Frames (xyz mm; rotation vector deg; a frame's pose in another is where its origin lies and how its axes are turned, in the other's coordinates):
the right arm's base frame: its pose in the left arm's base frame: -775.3 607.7 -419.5 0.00 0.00 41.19
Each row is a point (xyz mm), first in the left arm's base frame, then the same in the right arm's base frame.
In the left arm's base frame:
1: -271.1 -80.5 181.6
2: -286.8 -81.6 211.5
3: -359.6 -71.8 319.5
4: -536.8 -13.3 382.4
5: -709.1 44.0 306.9
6: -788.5 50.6 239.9
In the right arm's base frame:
1: -73.8 -849.9 601.1
2: -86.3 -840.4 631.0
3: -134.7 -785.1 739.0
4: -229.5 -624.4 801.9
5: -321.4 -467.8 726.4
6: -376.8 -410.5 659.4

